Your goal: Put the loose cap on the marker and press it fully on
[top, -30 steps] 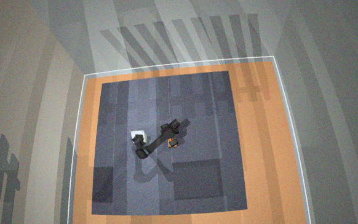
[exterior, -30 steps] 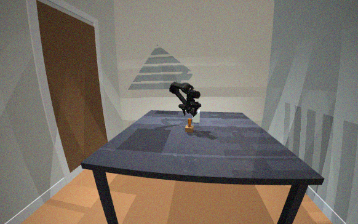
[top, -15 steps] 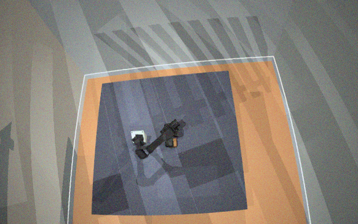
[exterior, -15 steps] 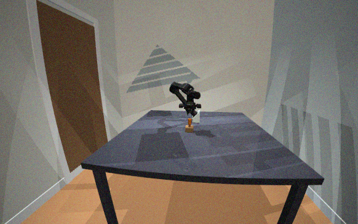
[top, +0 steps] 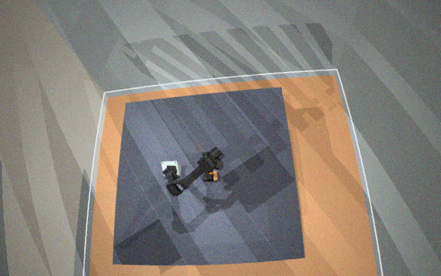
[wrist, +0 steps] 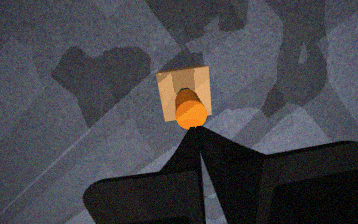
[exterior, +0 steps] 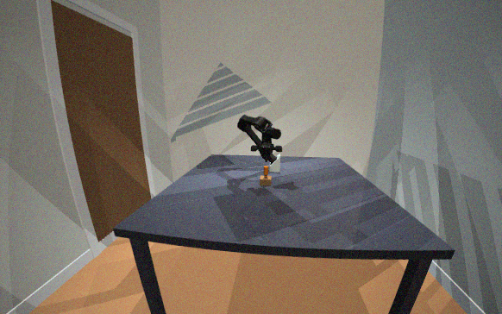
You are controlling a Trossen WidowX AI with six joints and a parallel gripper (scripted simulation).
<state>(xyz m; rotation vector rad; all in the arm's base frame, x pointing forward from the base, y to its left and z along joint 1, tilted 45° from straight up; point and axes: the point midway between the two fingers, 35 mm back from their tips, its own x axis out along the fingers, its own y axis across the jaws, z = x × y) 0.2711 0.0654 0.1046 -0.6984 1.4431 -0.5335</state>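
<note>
My gripper tip is 50 mm above the orange marker cap. Round my gripper tip: holder block 120 mm below.
</note>
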